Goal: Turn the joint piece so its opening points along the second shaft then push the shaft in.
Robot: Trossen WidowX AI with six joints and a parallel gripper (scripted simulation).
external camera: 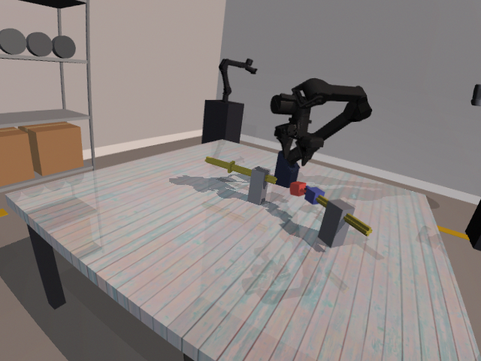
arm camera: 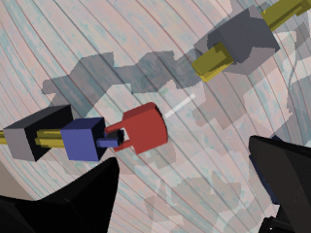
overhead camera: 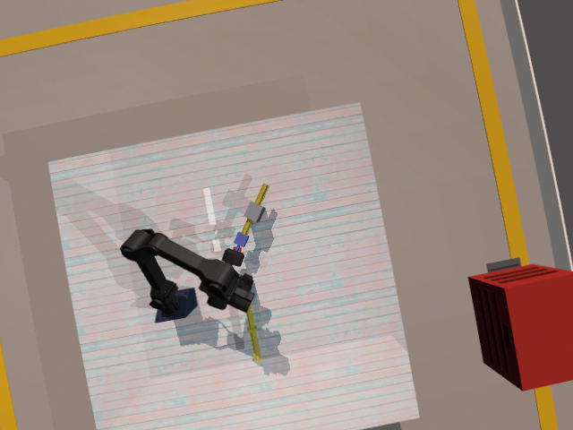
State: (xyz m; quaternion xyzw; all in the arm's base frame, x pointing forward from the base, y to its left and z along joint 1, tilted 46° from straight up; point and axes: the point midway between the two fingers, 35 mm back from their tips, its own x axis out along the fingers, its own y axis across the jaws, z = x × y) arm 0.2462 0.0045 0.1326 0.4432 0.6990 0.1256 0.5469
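Right now the red joint piece is 10 mm ahead of my gripper tip, 40 mm to the left of it and 80 mm below it.
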